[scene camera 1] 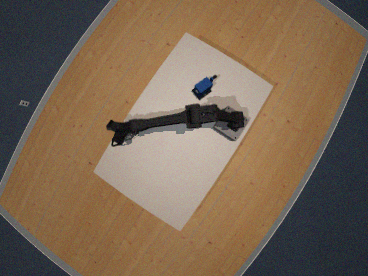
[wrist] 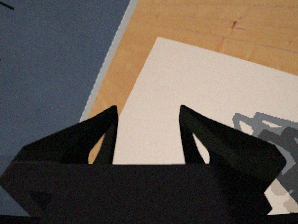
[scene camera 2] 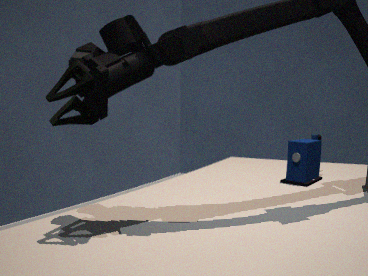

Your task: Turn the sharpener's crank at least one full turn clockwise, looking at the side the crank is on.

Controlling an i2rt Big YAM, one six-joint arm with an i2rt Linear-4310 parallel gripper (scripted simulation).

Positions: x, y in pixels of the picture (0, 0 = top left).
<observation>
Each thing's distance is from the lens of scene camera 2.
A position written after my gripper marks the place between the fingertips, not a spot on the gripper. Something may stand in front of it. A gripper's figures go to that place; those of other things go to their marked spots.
my gripper (scene camera 2: 49, 111): 0.50 m
sharpener (scene camera 2: 303, 162): 0.95 m
</observation>
